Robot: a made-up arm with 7 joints.
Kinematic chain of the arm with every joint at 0, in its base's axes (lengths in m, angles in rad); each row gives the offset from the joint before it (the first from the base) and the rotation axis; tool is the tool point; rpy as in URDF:
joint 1: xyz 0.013 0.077 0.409 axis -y
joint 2: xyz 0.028 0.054 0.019 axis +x
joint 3: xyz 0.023 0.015 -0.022 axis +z
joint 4: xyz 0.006 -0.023 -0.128 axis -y
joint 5: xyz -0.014 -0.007 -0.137 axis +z
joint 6: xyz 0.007 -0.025 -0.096 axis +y
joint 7: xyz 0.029 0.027 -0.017 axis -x
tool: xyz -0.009 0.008 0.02 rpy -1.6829 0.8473 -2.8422
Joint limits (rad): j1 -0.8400..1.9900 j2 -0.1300..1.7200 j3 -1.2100..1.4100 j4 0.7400..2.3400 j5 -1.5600..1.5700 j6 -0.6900..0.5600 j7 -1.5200..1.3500
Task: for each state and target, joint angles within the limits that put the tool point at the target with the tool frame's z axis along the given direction. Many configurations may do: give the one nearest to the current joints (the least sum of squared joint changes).
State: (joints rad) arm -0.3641 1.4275 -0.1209 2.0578 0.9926 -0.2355 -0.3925
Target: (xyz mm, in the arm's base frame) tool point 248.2 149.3 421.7 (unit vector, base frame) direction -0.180 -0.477 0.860
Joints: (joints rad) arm -0.0032 0.9860 -0.0143 2.2409 1.4118 -0.4006 -0.6028
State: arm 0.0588 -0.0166 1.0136 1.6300 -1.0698 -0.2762 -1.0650
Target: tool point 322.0 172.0 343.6 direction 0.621 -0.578 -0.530
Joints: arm 0.2633 -0.0004 0.3401 1.5540 -1.3630 -0.4660 -0.4534
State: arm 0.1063 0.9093 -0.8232 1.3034 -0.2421 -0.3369 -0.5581
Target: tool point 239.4 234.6 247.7 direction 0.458 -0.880 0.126
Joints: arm 0.1210 1.1744 -0.7036 1.4092 0.5953 -0.6900 -1.0032
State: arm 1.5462 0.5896 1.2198 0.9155 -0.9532 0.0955 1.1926
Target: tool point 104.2 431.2 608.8 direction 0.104 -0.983 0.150
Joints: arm 1.6472 0.4694 1.0971 1.0924 -0.9072 0.0367 1.2337
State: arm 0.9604 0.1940 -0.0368 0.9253 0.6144 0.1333 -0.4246
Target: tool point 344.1 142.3 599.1 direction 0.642 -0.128 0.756
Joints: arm 1.4520 -0.1089 0.2925 0.7400 0.8198 0.5052 -1.1059
